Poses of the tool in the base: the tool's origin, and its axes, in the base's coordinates. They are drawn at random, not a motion.
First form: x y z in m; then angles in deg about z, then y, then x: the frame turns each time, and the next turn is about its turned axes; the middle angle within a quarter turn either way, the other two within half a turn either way.
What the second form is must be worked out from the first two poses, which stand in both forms.
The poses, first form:
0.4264, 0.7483, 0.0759, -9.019, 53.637, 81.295
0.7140, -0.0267, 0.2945, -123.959, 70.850, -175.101
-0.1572, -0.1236, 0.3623, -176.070, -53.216, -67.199
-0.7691, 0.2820, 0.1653, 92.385, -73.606, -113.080
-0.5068, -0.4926, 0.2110, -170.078, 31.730, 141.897
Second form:
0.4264, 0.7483, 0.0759, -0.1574, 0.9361, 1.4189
0.7140, -0.0267, 0.2945, -2.1635, 1.2366, -3.0561
-0.1572, -0.1236, 0.3623, -3.0730, -0.9288, -1.1728
-0.7691, 0.2820, 0.1653, 1.6124, -1.2847, -1.9736
-0.5068, -0.4926, 0.2110, -2.9684, 0.5538, 2.4766

